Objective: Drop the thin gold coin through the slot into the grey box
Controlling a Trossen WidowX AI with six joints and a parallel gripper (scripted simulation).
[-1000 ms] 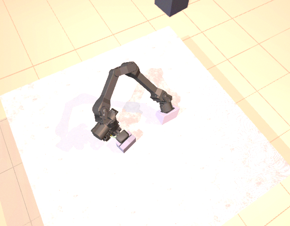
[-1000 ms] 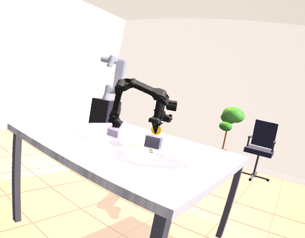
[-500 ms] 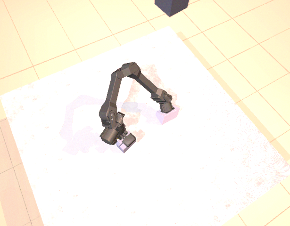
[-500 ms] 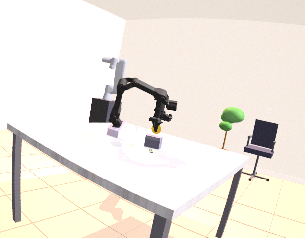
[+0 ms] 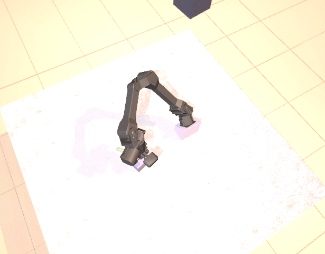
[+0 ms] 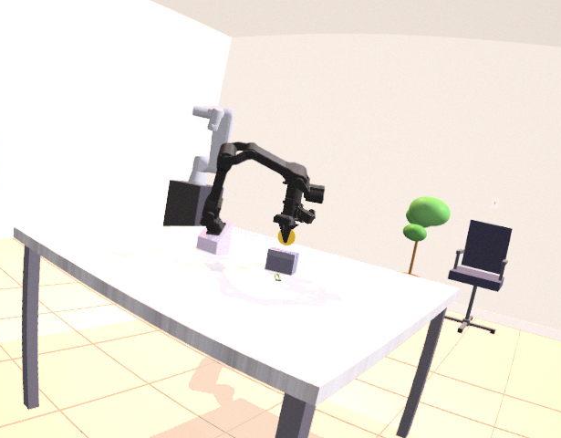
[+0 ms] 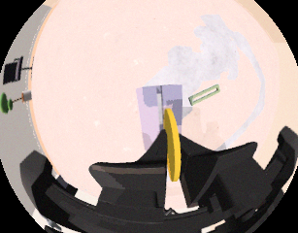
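My gripper tip is now 2 cm below the gold coin.
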